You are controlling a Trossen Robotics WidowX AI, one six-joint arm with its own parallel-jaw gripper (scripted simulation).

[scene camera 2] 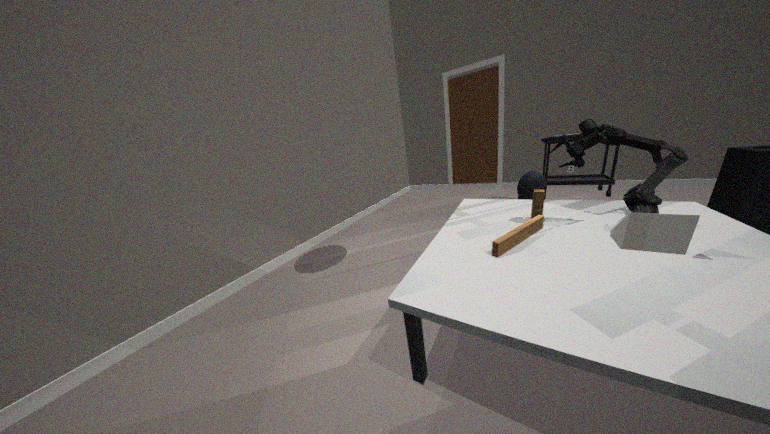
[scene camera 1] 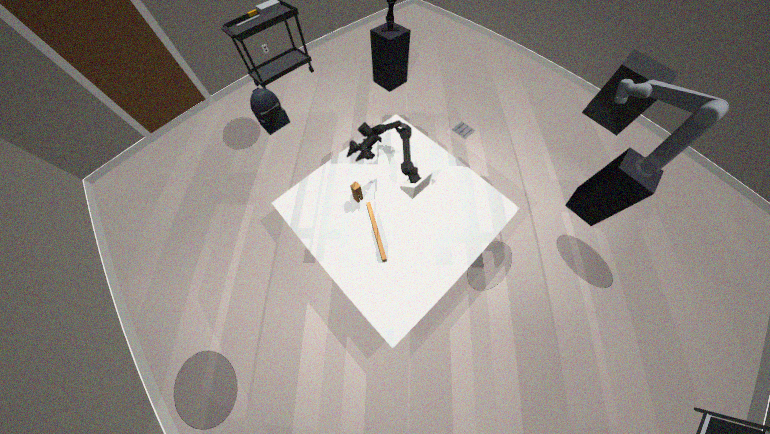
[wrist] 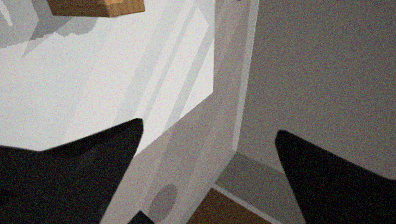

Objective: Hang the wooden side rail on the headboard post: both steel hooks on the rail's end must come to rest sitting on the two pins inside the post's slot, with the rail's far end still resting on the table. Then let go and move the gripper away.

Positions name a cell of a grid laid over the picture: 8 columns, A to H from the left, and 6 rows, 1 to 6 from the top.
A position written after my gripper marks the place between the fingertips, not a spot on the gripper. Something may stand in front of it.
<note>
My gripper (wrist: E4) is open, with nothing in its grasp. Further things: a wooden side rail (scene camera 2: F4).
The wrist view does not show the wooden side rail: it is out of frame.
</note>
